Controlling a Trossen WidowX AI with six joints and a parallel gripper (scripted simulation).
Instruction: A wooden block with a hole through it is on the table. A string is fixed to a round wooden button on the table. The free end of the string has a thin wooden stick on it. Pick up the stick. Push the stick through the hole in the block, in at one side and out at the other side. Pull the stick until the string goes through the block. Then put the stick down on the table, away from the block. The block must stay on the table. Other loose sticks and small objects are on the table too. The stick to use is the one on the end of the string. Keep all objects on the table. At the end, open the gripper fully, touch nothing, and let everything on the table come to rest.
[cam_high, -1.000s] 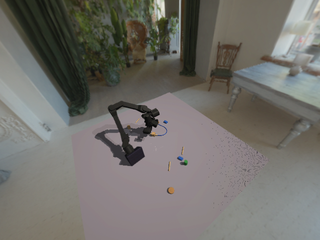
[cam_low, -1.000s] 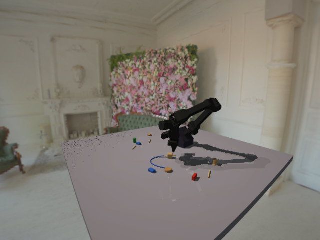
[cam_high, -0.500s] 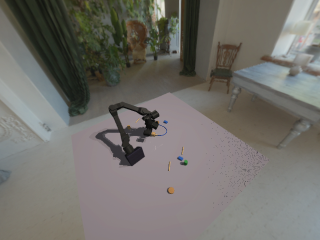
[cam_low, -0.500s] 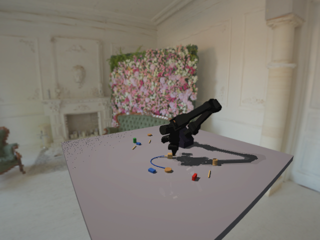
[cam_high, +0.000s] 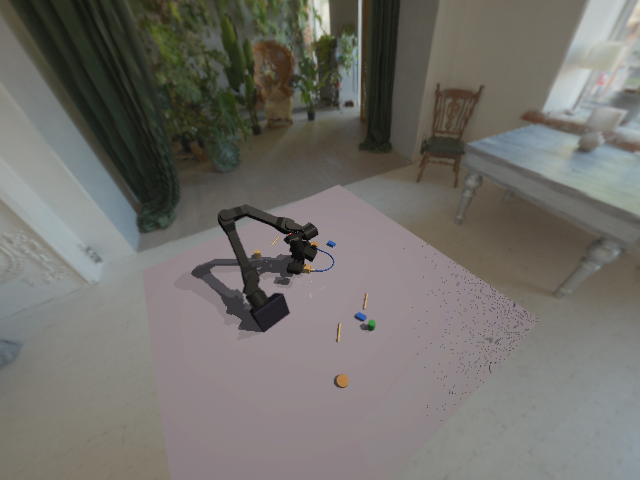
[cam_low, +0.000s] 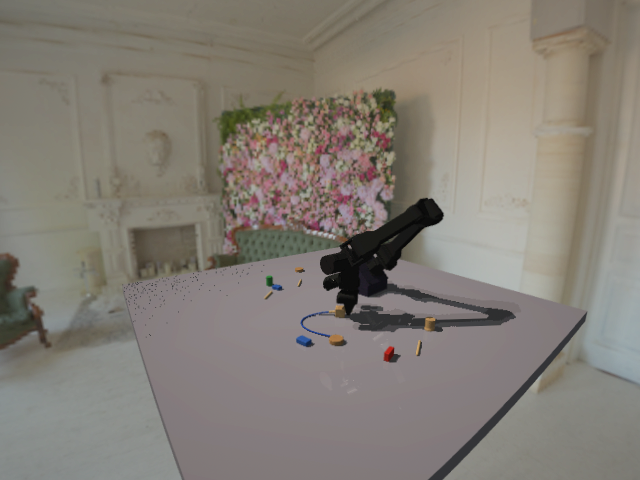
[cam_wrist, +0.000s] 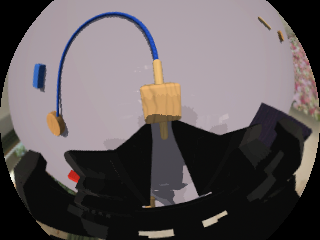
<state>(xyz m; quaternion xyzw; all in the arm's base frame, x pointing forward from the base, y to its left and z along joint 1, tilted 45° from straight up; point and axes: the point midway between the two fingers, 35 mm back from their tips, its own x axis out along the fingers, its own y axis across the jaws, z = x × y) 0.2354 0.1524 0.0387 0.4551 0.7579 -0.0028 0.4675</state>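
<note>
Right now my gripper tip is 2 cm to the left of the wooden block and 2 cm short of it. Round my gripper tip: wooden cylinder (21 cm to the left, 14 cm behind, 1 cm above); red block (25 cm to the left, 7 cm ahead); blue piece (21 cm ahead, 6 cm to the left).
</note>
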